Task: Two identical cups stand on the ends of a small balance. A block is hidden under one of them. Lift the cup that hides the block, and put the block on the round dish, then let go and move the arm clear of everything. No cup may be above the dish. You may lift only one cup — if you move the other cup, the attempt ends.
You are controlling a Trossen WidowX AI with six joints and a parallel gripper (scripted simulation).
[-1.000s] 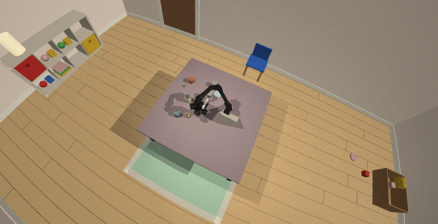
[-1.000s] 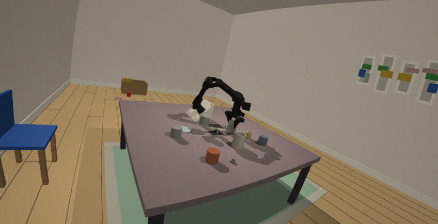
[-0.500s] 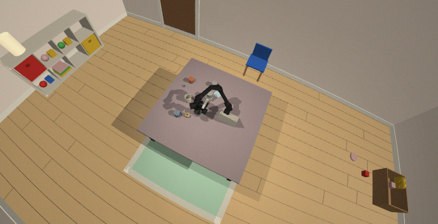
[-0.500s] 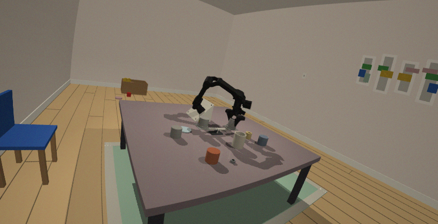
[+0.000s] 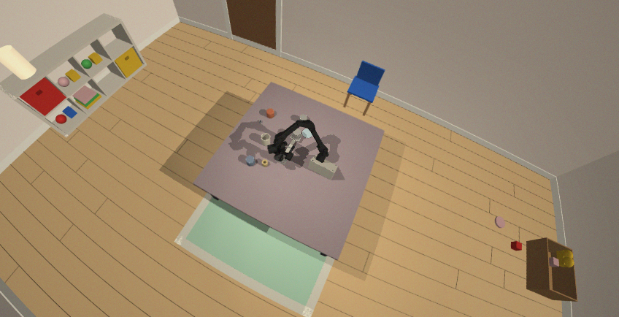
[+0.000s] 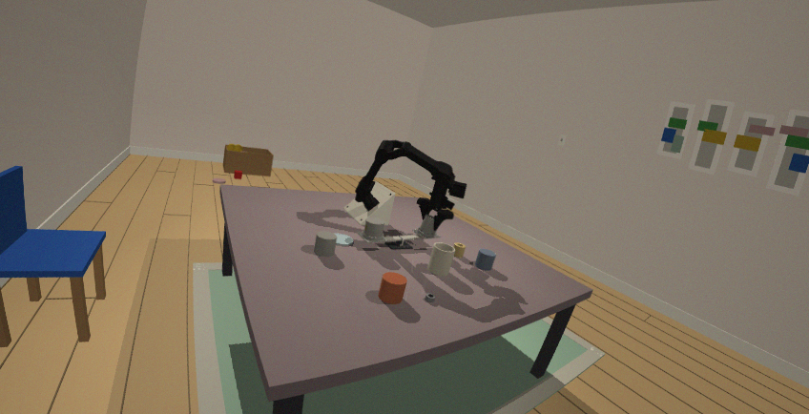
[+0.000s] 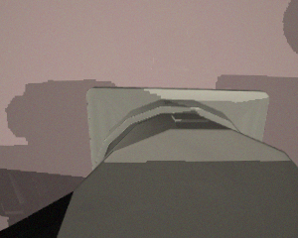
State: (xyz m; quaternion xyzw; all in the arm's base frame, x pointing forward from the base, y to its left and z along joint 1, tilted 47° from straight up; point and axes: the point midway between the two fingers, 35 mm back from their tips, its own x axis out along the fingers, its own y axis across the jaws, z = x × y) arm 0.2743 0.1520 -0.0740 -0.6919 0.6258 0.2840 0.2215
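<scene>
The balance is 10 mm ahead of my gripper tip, 130 mm to the right of it and 50 mm below it. Round my gripper tip: grey block (10 mm to the right, 10 mm below); cream cup (220 mm ahead, 70 mm to the right, 40 mm below); blue cup (210 mm ahead, 140 mm to the left, 50 mm below).
</scene>
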